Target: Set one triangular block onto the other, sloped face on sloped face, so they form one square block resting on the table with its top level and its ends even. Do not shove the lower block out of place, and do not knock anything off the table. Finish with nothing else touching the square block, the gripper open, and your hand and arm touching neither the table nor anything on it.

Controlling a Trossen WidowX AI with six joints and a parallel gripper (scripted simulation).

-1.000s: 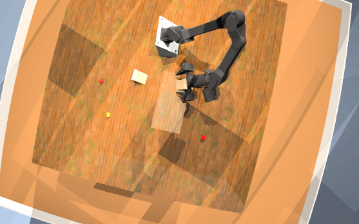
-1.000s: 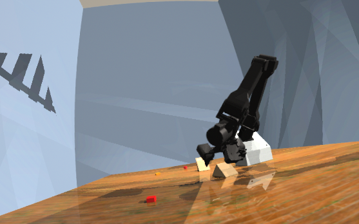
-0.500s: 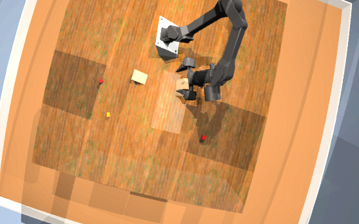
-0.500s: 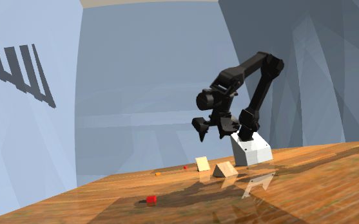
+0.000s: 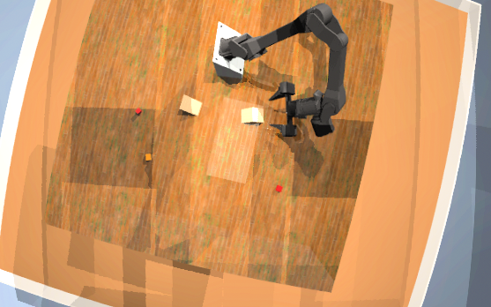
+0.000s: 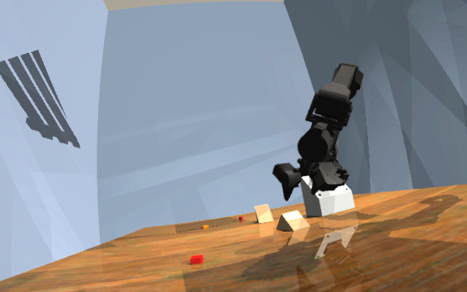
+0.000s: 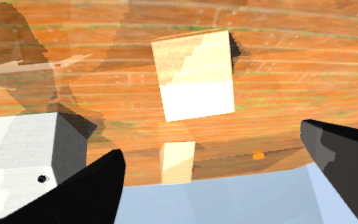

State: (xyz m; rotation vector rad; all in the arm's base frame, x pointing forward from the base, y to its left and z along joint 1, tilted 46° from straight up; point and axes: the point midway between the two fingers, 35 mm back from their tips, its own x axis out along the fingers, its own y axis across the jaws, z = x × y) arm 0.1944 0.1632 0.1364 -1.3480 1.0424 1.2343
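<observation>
Now: gripper tip 1 cm short of the wooden triangular block, 6 cm to the left of it and 6 cm above it. Also, from my gripper tip: yellow cube 23 cm ahead, 45 cm to the right, 8 cm below.
</observation>
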